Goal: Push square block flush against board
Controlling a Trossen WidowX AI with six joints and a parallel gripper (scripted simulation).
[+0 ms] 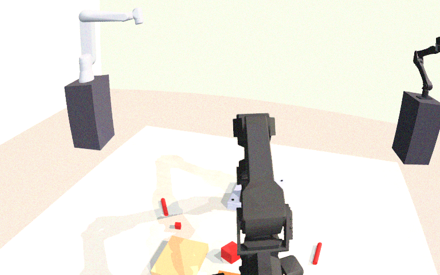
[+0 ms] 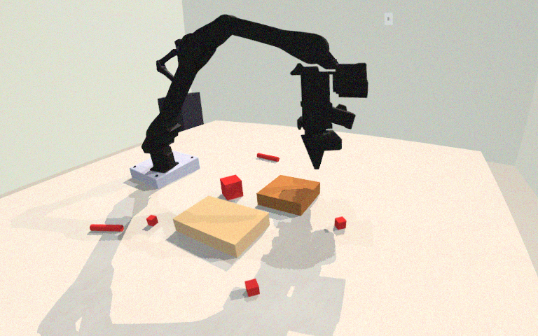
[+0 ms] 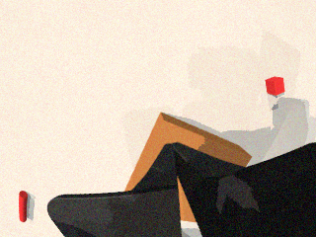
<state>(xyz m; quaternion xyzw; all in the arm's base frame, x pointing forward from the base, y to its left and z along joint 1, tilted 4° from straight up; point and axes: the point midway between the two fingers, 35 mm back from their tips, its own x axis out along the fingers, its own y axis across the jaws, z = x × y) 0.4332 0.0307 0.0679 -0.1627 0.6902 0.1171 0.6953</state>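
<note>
Now: gripper tip 50 mm past the square block, 40 mm to the left of it and 50 mm above it. From my gripper tip the other things lie so: board (140 mm behind, 190 mm to the right, 50 mm below); then red cube (190 mm behind, 60 mm to the right, 40 mm below).
</note>
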